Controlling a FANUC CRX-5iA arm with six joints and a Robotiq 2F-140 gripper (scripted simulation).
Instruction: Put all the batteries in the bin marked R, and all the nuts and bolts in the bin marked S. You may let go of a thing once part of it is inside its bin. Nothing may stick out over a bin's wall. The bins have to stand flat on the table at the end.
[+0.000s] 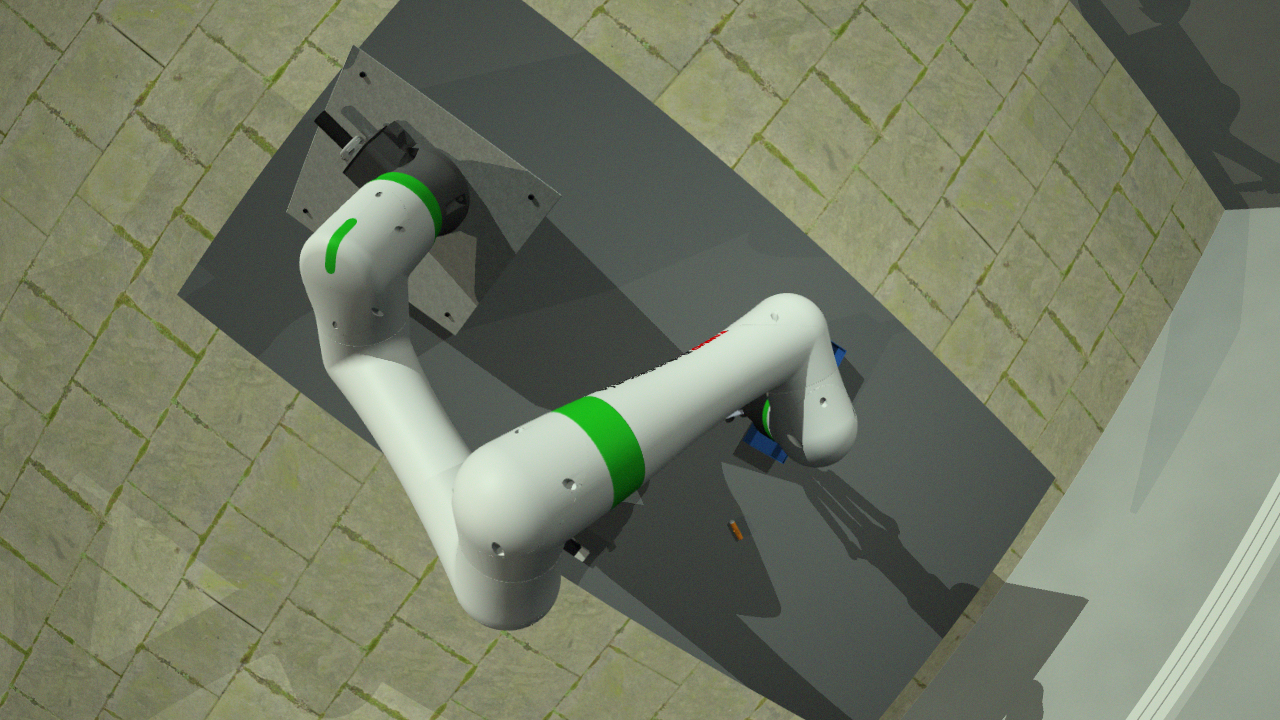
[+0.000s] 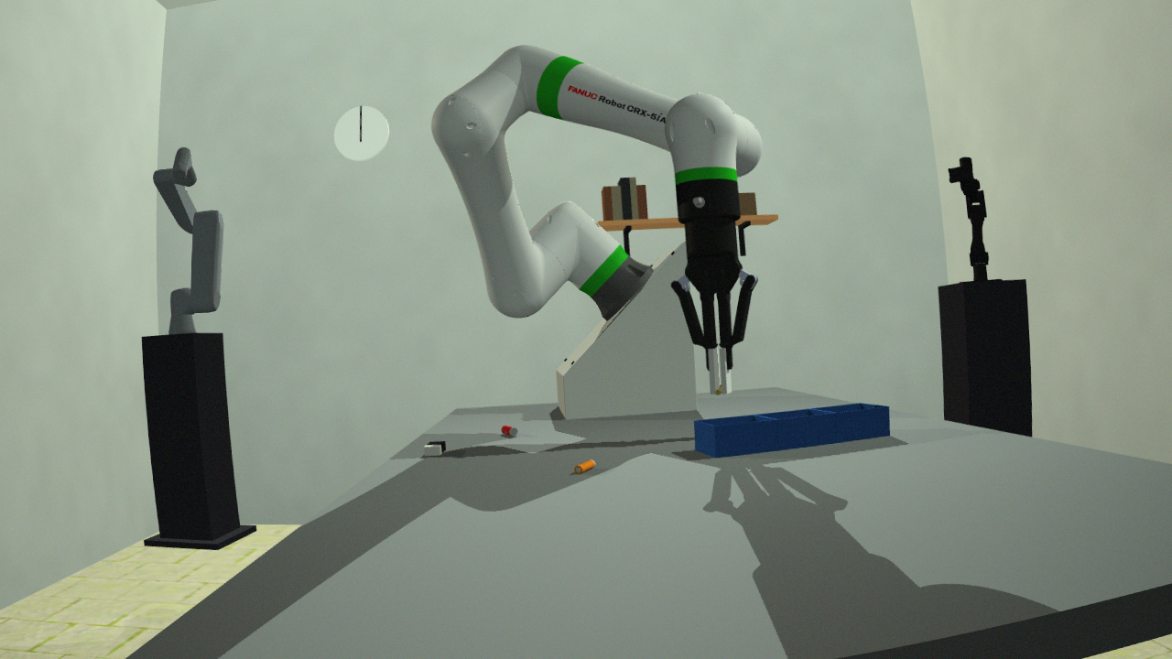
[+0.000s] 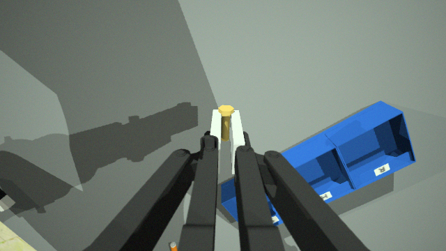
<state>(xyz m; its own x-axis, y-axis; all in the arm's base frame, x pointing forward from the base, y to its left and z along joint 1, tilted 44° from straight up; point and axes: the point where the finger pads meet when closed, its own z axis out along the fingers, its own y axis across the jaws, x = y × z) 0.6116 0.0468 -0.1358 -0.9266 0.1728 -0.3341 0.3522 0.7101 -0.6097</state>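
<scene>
My hand is 15 cm short of the brass nut and 8 cm above it. The rest, counted from my hand: orange battery: 25 cm ahead, 19 cm to the right, 9 cm below; yellow bolt: 1 cm behind, 3 cm below; blue three-compartment bin: 14 cm ahead, 8 cm to the left, 8 cm below.
</scene>
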